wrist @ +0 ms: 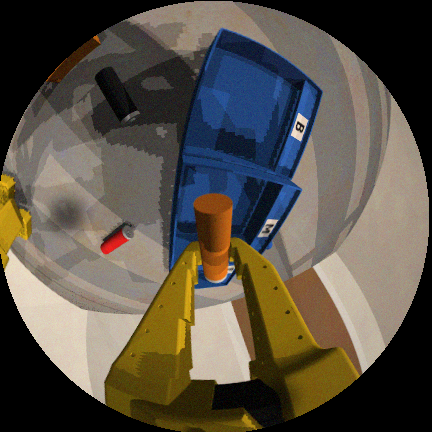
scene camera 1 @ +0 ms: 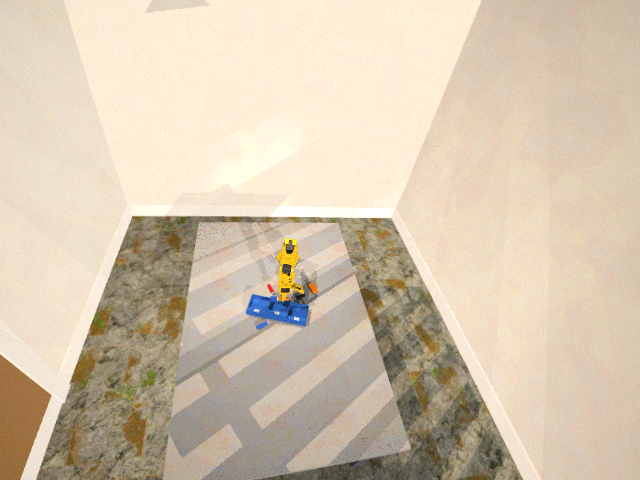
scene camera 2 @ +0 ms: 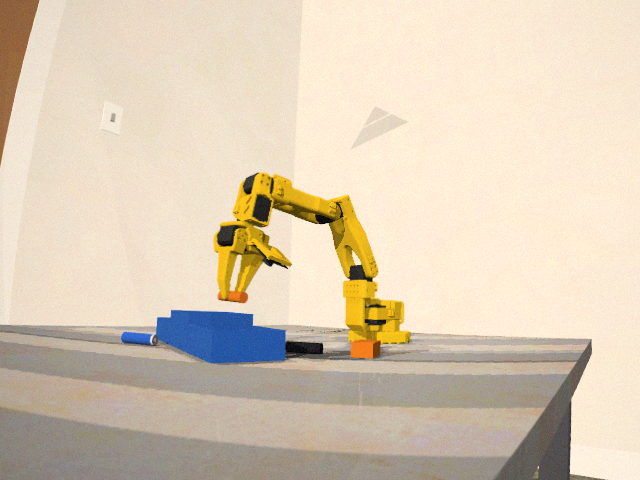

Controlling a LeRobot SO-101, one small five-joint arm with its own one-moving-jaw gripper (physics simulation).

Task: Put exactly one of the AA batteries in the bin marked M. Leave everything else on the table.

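Places are measured from the arm's base along level axes (x right, y ahead, z up), in centimetres.
Pixels of known places: end effector, tool point: (wrist: 200, 249) (scene camera 1: 282, 297) (scene camera 2: 234, 297).
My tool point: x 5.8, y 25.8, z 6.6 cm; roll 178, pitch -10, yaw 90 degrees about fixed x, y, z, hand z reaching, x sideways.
Observation:
Ahead of a thing's pixels: the offset from my tool point to its top centre. "spot": to the spot under its first point. Level surfaces: height alone.
My gripper (scene camera 1: 283, 298) (scene camera 2: 231, 295) (wrist: 215, 252) is shut on an orange cylindrical battery {dx -0.2, dy +0.7, dz +1.0 cm} (scene camera 2: 239, 297) (wrist: 213, 220), roughly level above the blue three-bin tray {dx +1.6, dy +2.6, dz -2.0 cm} (scene camera 1: 266, 312) (scene camera 2: 248, 343) (wrist: 186, 120). In the wrist view the battery overlaps the middle bin, whose label M {spot: dx +2.6, dy +6.0, dz -2.4 cm} (wrist: 269, 228) shows. The bin marked B {spot: dx -7.4, dy +4.8, dz -5.9 cm} (wrist: 245, 95) is beside it; the third bin is mostly hidden behind the jaws. A small red battery {dx +3.9, dy -8.9, dz -5.2 cm} (scene camera 1: 270, 288) (wrist: 115, 241) and a black battery {dx -8.6, dy -4.0, dz -5.2 cm} (scene camera 2: 303, 346) (wrist: 115, 94) lie on the arm's side of the tray. A blue battery {dx +8.4, dy +8.8, dz -5.2 cm} (scene camera 1: 262, 325) (scene camera 2: 138, 338) lies on the far side.
An orange block {dx -15.3, dy -8.3, dz -4.9 cm} (scene camera 1: 313, 288) (scene camera 2: 365, 348) (wrist: 75, 59) is on the table {dz -6.6 cm} (scene camera 1: 310, 403) (scene camera 2: 361, 428), beyond the black battery from the tray. The arm's yellow base (scene camera 2: 360, 310) stands behind the tray. The tray's raised walls and dividers are below the held battery.

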